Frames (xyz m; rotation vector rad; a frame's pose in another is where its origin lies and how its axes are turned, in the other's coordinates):
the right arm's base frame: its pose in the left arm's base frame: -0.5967 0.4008 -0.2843 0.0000 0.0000 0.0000
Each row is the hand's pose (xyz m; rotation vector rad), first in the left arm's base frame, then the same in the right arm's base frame.
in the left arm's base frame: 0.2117 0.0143 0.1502 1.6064 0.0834 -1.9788
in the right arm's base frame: 0.8084 -0.3865 0.4345 1.6064 0.0834 -1.9788
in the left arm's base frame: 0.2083 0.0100 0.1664 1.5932 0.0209 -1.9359
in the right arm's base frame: 0.8050 -0.3908 0.4507 1.5932 0.0209 -1.9359
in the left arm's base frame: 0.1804 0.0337 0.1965 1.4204 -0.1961 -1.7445
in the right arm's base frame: 0.7771 -0.3671 0.4808 1.4204 -0.1961 -1.7445
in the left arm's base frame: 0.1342 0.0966 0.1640 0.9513 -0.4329 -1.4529
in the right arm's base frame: 0.7309 -0.3042 0.4483 0.9513 -0.4329 -1.4529
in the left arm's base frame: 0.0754 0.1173 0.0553 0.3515 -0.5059 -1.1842
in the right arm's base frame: 0.6721 -0.2835 0.3396 0.3515 -0.5059 -1.1842
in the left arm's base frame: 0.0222 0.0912 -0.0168 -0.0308 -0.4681 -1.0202
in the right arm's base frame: 0.6189 -0.3096 0.2675 -0.0308 -0.4681 -1.0202
